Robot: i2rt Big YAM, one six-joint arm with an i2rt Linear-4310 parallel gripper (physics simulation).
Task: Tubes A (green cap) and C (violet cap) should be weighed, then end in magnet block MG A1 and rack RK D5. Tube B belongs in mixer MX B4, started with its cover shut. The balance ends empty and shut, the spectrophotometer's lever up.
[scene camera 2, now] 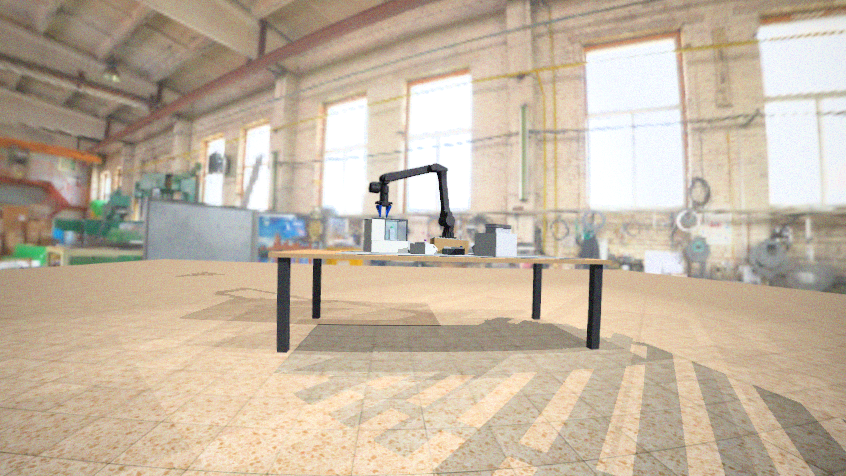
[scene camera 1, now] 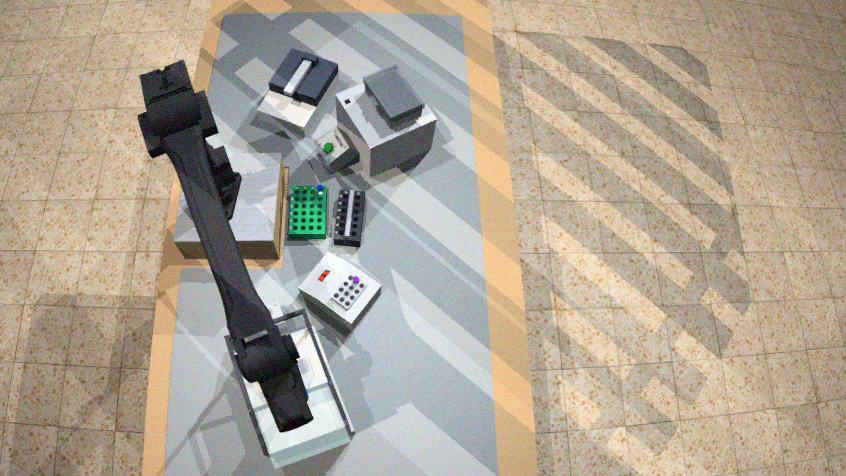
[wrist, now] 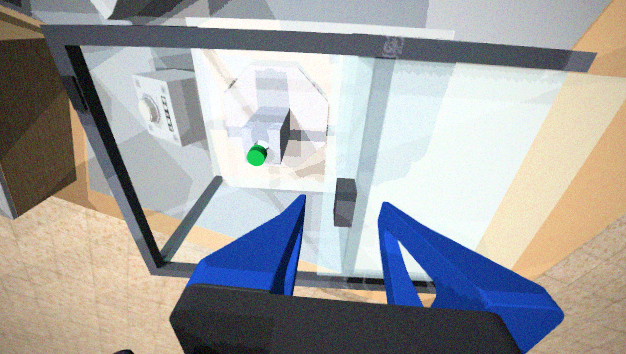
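Seen in the pictures: gripper, between the fingertips: [scene camera 2: 383, 217] [wrist: 342, 207]; arm's base, origin of its link: [scene camera 2: 447, 239].
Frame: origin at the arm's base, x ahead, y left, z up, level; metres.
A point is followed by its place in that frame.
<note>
My gripper [scene camera 2: 383, 215] @[x 0.241, y -0.436, z 0.124 m] [wrist: 342, 207] @[x 0.241, y -0.436, z 0.124 m] is open and empty, above the balance [scene camera 1: 329, 372] @[x 0.301, y -0.369, z -0.025 m] [scene camera 2: 375, 235] @[x 0.347, y -0.468, z 0.004 m] [wrist: 225, 39] @[x 0.284, y -0.351, z 0.114 m]; the arm hides it in scene camera 1. The balance's glass top door is slid off the pan side; its dark handle [wrist: 345, 212] @[x 0.238, y -0.440, z 0.123 m] shows between and below my fingertips. Green-capped tube A [wrist: 256, 155] @[x 0.215, y -0.383, z 0.069 m] stands in the holder on the pan. Violet-capped tube C [scene camera 1: 355, 279] @[x 0.335, y -0.163, z -0.012 m] sits in a white block with a red display [scene camera 1: 323, 296] @[x 0.268, y -0.200, z -0.037 m]. A blue-capped tube [scene camera 1: 319, 187] @[x 0.223, y 0.070, z -0.045 m] sits in a corner of the green rack [scene camera 1: 307, 235] @[x 0.208, y -0.042, z -0.077 m]. The dark magnet block [scene camera 1: 347, 241] @[x 0.304, y -0.050, z -0.071 m] stands beside it.
A white device with a navy lid [scene camera 1: 319, 76] @[x 0.177, y 0.385, z -0.019 m], a large box with a grey lid [scene camera 1: 393, 94] @[x 0.377, y 0.261, z 0.091 m] and a small box with a green button [scene camera 1: 337, 156] @[x 0.256, y 0.154, z -0.035 m] stand beyond the racks. A box with a dial [wrist: 186, 107] stands beside the balance. The arm's pedestal [scene camera 1: 254, 230] @[x 0.100, y -0.079, z 0.008 m] is beside the green rack.
</note>
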